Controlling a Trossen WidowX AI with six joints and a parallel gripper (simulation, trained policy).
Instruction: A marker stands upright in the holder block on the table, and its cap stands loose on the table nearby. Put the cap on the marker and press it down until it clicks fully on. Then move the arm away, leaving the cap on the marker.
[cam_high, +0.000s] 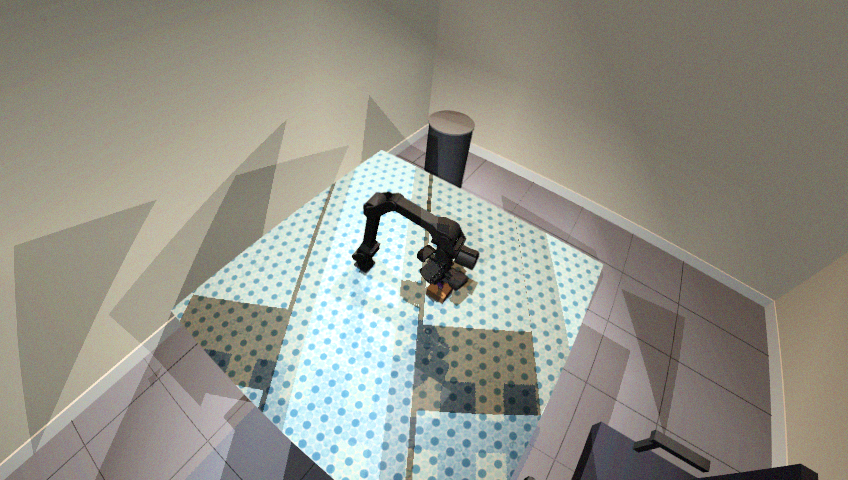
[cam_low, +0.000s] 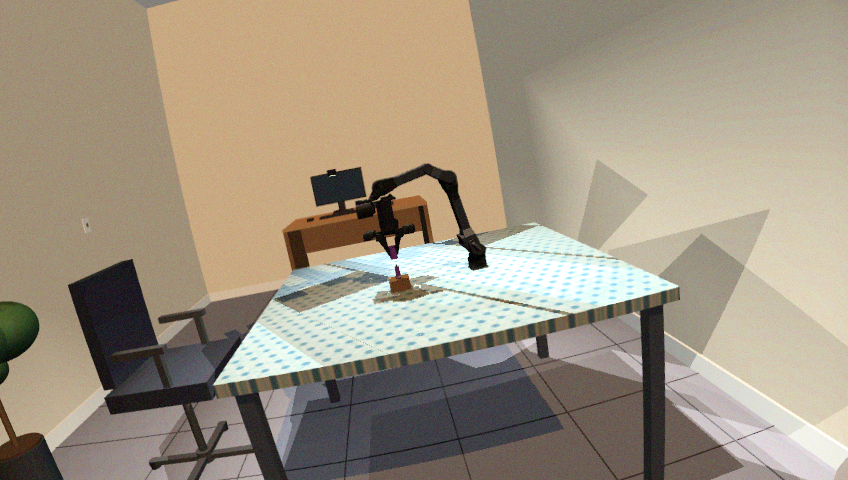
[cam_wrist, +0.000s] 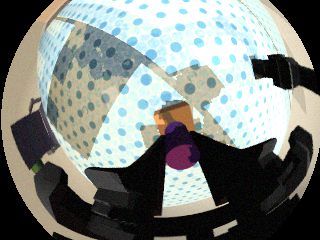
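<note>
The purple marker lies 30 mm to the left of my gripper tip and 50 mm below it. Also, from my gripper tip: orange holder block: 30 mm to the left, 100 mm below; then purple cap: 10 mm above.
</note>
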